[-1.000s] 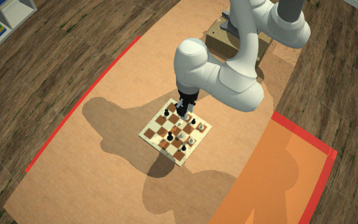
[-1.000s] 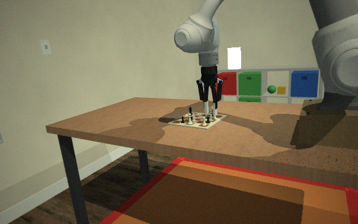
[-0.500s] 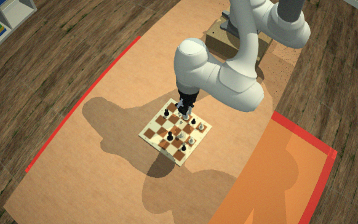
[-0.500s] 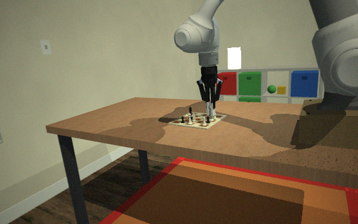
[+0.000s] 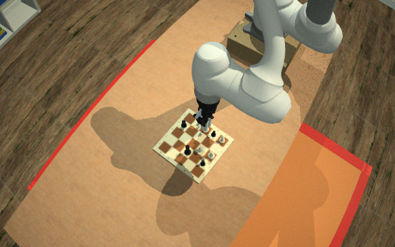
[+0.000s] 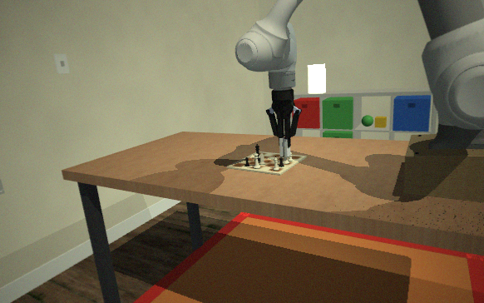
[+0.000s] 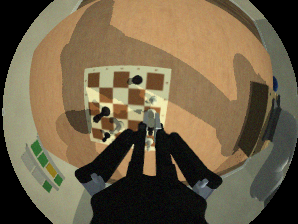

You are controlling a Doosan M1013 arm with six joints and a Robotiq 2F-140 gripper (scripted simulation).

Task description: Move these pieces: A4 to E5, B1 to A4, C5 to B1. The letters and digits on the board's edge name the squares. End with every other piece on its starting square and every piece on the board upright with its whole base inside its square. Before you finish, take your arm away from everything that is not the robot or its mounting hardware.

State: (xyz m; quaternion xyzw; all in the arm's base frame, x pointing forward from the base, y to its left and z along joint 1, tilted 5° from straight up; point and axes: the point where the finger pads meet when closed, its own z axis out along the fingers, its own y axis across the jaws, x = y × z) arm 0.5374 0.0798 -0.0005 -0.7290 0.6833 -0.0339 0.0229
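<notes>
Right now the white chess piece is 30 mm below my hand. From my hand the other things lie so: small chessboard 70 mm ahead, 60 mm below, 10 mm to the left.
</notes>
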